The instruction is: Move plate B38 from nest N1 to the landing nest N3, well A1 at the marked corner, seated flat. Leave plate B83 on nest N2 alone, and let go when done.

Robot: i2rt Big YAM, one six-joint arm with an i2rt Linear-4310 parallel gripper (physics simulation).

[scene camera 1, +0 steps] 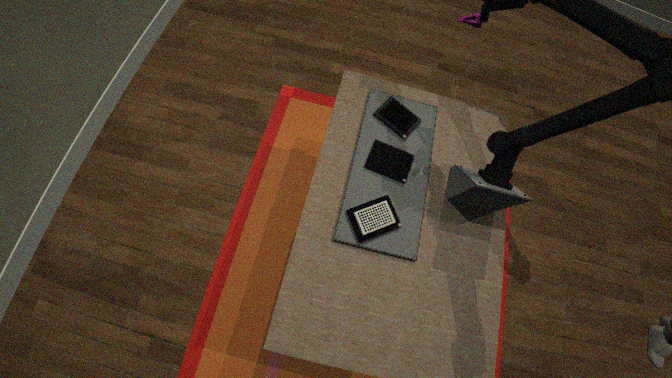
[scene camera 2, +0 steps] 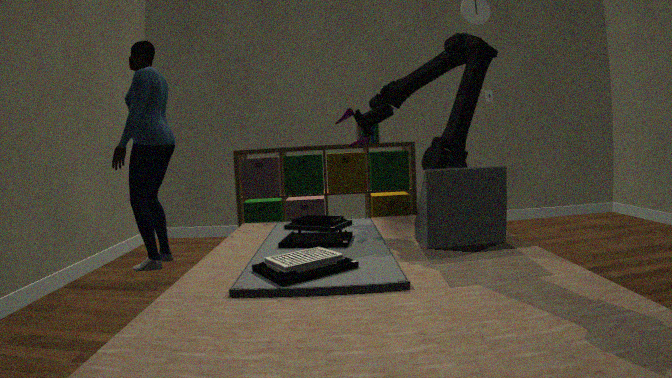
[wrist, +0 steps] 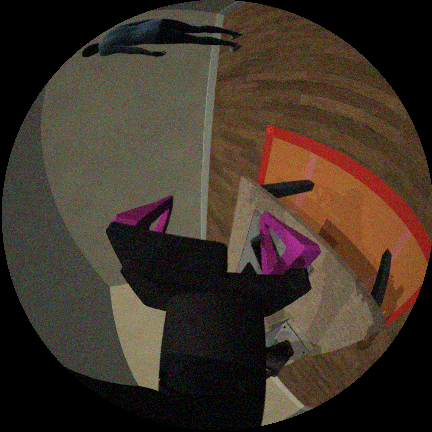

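A white plate with a grid of wells [scene camera 1: 376, 218] [scene camera 2: 305, 259] sits in the black nest [scene camera 1: 361, 235] [scene camera 2: 285, 279] nearest scene camera 2. The middle nest area [scene camera 1: 389, 161] [scene camera 2: 315, 241] looks all black. The far nest [scene camera 1: 397, 117] [scene camera 2: 318, 223] is black and looks raised, with a dark slab shape on it. Labels, nest numbers and the A1 mark are too small to read. My gripper [scene camera 2: 344, 133] [wrist: 218, 207] is open and empty, high in the air beyond the far end of the board, well away from the plates. One magenta finger shows at the top of the scene camera 1 view.
The nests stand on a grey board [scene camera 1: 405, 245] [scene camera 2: 320, 292] on the table [scene camera 1: 320, 310] [scene camera 2: 300, 340]. The arm rises from a grey block [scene camera 1: 470, 200] [scene camera 2: 465, 207] beside it. A shelf unit [scene camera 2: 237, 187] stands behind. A person [scene camera 2: 150, 115] [wrist: 145, 37] stands on the floor beyond the table.
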